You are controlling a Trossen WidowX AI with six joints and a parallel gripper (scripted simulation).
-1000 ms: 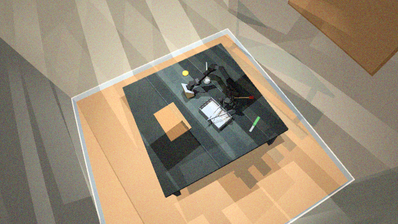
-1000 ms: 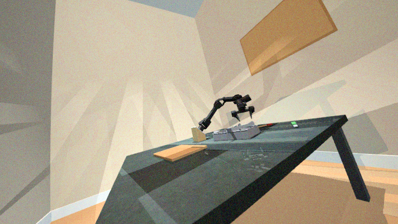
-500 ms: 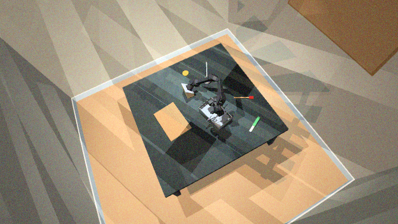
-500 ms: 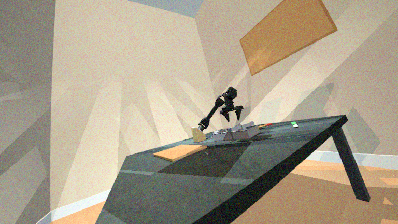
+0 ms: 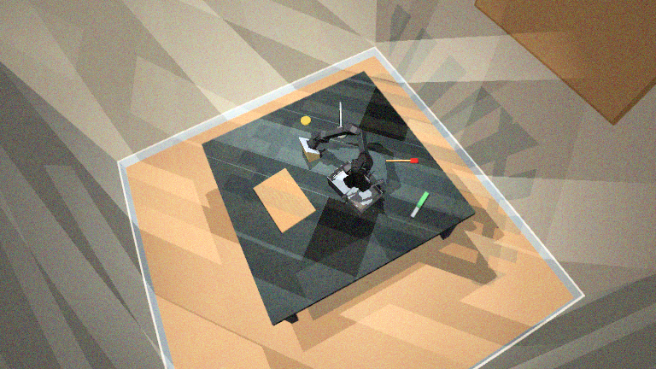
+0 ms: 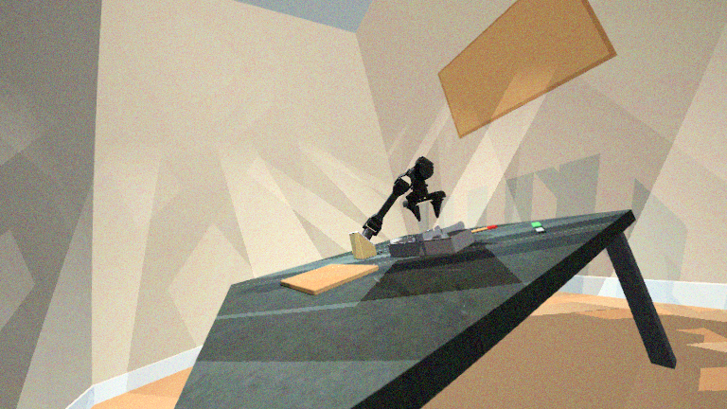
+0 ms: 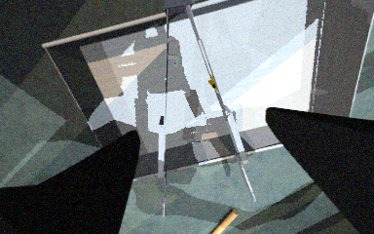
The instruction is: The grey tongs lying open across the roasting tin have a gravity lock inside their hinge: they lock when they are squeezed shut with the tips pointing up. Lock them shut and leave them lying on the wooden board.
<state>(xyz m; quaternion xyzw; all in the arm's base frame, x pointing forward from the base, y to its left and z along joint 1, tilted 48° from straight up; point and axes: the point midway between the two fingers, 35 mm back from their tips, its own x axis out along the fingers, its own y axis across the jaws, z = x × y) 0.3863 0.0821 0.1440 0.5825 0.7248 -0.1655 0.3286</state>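
The roasting tin lies 30 mm behind my gripper tip and 100 mm below it. From my gripper tip the other things lie so: wooden board (120 mm behind, 430 mm to the right, 120 mm below).
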